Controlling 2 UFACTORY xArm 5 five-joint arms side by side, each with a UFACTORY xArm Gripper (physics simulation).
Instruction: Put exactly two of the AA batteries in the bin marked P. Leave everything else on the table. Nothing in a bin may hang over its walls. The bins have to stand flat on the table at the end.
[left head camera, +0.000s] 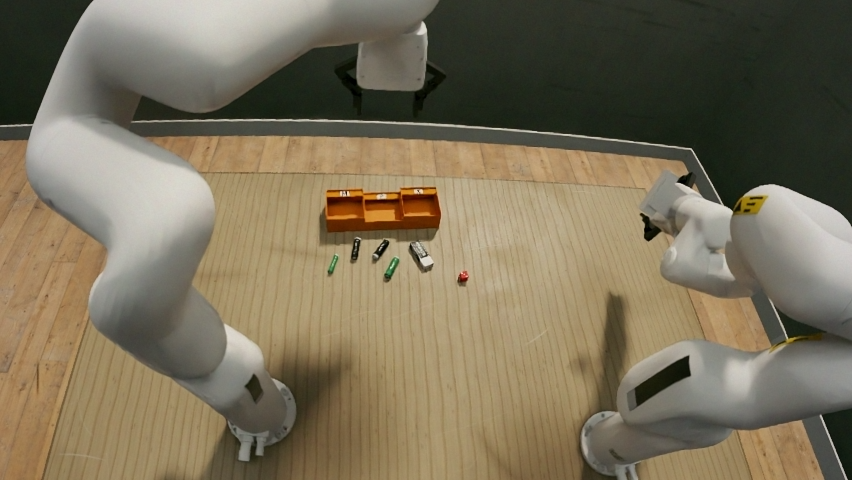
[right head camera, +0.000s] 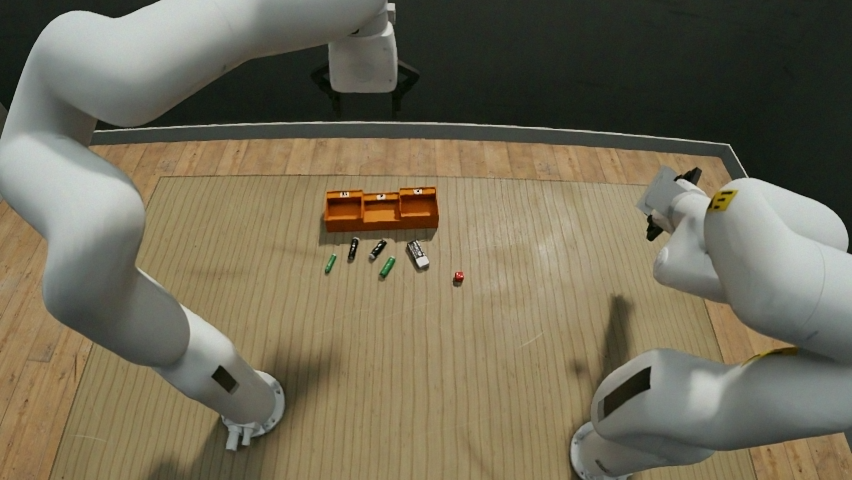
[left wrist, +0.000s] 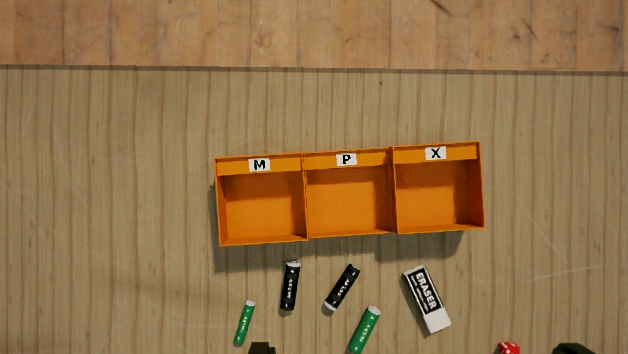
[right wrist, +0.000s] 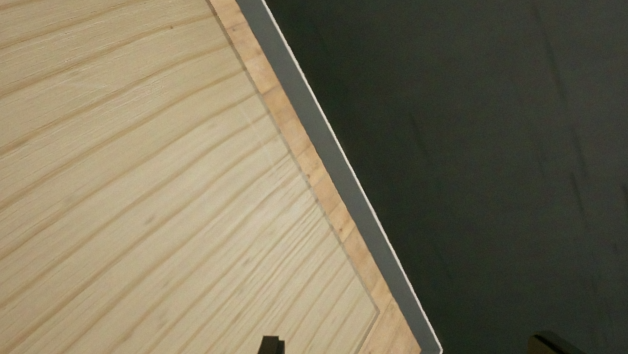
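Pixels of known places: left gripper, fingertip midpoint: (left head camera: 387, 111) (right head camera: 367, 113); left arm's base at its link origin: (left head camera: 261, 411) (right head camera: 253, 404); right arm's base at its link origin: (left head camera: 609, 443) (right head camera: 601, 453).
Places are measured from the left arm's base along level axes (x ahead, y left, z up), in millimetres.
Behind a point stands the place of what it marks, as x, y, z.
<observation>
The orange bin marked P (left head camera: 382, 223) {419, -195, 24} (right head camera: 381, 222) {419, -198, 28} (left wrist: 350, 234) {420, -198, 32} stands empty in the middle of a joined row. Three thicker batteries lie in front: an upright-in-picture black one (left head camera: 355, 248) {355, -142, 14} (right head camera: 352, 249) {352, -142, 14} (left wrist: 290, 286) {361, -143, 14}, a slanted black one (left head camera: 380, 249) {357, -195, 14} (right head camera: 377, 249) {357, -196, 14} (left wrist: 342, 287) {363, -196, 14}, and a green one (left head camera: 391, 268) {312, -221, 14} (right head camera: 387, 267) {314, -223, 14} (left wrist: 364, 330) {321, -221, 14}. A thinner green battery (left head camera: 332, 264) {313, -97, 10} (right head camera: 330, 263) {315, -99, 10} (left wrist: 244, 323) {318, -99, 10} lies left. My left gripper (left head camera: 387, 110) {414, -188, 338} (right head camera: 366, 112) {414, -188, 338} (left wrist: 417, 348) {414, -188, 338} is open and empty, high above the table. My right gripper (left head camera: 668, 205) {429, -791, 176} (right head camera: 672, 203) {429, -791, 176} (right wrist: 413, 346) {429, -791, 176} is open and empty at far right.
Bin M (left head camera: 344, 227) {407, -113, 15} (right head camera: 344, 226) {408, -115, 20} (left wrist: 262, 243) {407, -114, 46} and bin X (left head camera: 421, 224) {431, -282, 15} (right head camera: 419, 223) {431, -282, 19} (left wrist: 440, 231) {431, -281, 46} flank P, both empty. A white-and-black eraser (left head camera: 420, 255) {350, -281, 13} (right head camera: 417, 254) {352, -283, 13} (left wrist: 426, 299) {357, -282, 13} and a red die (left head camera: 463, 276) {303, -372, 16} (right head camera: 458, 277) {301, -372, 16} (left wrist: 509, 347) {315, -371, 15} lie to the right of the batteries.
</observation>
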